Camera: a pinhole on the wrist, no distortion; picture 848 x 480 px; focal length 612.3 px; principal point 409.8 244.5 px. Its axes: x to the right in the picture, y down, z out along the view. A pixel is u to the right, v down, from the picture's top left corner.
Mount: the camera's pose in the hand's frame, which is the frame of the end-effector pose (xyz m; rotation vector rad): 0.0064 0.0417 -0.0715 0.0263 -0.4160 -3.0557
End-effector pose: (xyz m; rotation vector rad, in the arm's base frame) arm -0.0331 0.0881 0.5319 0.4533 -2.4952 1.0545
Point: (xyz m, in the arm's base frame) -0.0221 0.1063 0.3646
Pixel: 727.3 153.0
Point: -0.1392 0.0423 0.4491
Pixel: 218.8 340.0
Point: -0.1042 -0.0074 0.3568
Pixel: 430.8 336.7
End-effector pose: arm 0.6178 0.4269 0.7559 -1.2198 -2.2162 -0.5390
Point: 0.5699 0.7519 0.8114
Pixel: outside the picture
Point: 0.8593 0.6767 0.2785
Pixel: 661.0 117.5
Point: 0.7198 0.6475 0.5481
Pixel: 462.1 160.5
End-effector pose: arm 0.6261 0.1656 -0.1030 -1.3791 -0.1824 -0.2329
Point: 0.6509 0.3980 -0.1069
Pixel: 396.1 395.3
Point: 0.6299 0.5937 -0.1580
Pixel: 449.8 300.0
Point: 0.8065 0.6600 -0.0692
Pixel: 237.6 355.4
